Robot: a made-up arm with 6 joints. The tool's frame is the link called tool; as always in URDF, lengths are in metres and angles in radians.
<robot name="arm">
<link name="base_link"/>
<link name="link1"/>
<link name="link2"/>
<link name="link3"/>
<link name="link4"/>
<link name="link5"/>
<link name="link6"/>
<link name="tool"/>
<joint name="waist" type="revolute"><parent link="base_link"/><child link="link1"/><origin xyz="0 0 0.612"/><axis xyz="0 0 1"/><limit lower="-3.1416" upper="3.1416"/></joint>
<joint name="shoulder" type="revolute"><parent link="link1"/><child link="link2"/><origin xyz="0.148 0 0"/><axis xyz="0 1 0"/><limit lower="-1.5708" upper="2.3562"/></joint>
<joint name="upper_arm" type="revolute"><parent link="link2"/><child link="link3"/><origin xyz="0 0 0.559"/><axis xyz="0 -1 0"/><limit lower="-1.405" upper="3.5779"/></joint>
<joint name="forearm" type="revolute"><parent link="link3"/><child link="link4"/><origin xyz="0 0 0.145"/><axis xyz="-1 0 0"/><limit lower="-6.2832" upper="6.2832"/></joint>
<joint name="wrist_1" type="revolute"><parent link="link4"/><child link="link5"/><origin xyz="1.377 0 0"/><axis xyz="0 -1 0"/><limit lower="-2.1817" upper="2.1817"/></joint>
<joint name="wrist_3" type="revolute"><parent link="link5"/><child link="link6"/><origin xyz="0.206 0 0"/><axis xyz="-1 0 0"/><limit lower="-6.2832" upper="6.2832"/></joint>
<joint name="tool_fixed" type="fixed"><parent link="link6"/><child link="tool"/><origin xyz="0 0 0"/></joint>
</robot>
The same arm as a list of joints. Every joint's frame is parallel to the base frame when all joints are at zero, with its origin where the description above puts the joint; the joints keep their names.
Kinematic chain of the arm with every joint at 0, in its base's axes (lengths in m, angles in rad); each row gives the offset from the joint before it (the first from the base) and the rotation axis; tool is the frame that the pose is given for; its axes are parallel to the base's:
waist: xyz 0.0000 0.0000 0.6120 axis +z
shoulder: xyz 0.1480 0.0000 0.0000 axis +y
upper_arm: xyz 0.0000 0.0000 0.5590 axis -y
forearm: xyz 0.0000 0.0000 0.1450 axis -x
wrist_1: xyz 1.3770 0.0000 0.0000 axis -y
wrist_3: xyz 0.2060 0.0000 0.0000 axis -x
tool: xyz 0.0000 0.0000 0.0000
Joint limits (rad, base to tool): -3.1416..3.1416 -1.5708..2.3562 -1.4050..3.5779 -6.2832..6.2832 -2.1817..2.1817 -6.2832..6.2832

